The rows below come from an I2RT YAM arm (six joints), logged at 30 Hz.
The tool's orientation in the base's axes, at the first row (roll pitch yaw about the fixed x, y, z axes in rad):
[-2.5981 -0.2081 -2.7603]
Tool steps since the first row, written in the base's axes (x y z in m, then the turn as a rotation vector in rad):
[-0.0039 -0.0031 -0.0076 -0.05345 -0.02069 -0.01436]
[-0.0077 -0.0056 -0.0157 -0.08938 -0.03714 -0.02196]
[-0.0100 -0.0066 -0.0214 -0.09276 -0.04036 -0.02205]
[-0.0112 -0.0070 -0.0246 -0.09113 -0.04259 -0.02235]
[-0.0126 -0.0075 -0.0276 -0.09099 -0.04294 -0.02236]
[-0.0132 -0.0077 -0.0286 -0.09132 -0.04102 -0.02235]
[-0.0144 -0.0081 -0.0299 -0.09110 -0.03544 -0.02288]
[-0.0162 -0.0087 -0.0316 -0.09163 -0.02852 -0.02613]
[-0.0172 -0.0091 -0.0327 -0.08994 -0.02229 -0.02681]
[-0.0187 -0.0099 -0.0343 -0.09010 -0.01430 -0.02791]
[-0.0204 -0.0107 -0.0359 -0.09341 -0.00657 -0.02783]
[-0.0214 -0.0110 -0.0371 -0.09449 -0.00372 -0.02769]
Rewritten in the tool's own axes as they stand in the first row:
[0.0031 0.0031 0.0079 0.05311 0.01398 0.02181]
[0.0058 0.0069 0.0160 0.09016 0.02041 0.03613]
[0.0071 0.0100 0.0212 0.09438 0.01944 0.03787]
[0.0076 0.0118 0.0241 0.09365 0.01723 0.03938]
[0.0085 0.0136 0.0269 0.09365 0.01691 0.03959]
[0.0089 0.0142 0.0278 0.09325 0.01849 0.03852]
[0.0098 0.0150 0.0291 0.09091 0.02288 0.03593]
[0.0114 0.0162 0.0308 0.08820 0.02997 0.03486]
[0.0122 0.0169 0.0319 0.08426 0.03431 0.03207]
[0.0135 0.0177 0.0336 0.08127 0.04096 0.02863]
[0.0150 0.0186 0.0353 0.08147 0.04814 0.02425]
[0.0158 0.0194 0.0365 0.08145 0.05067 0.02254]

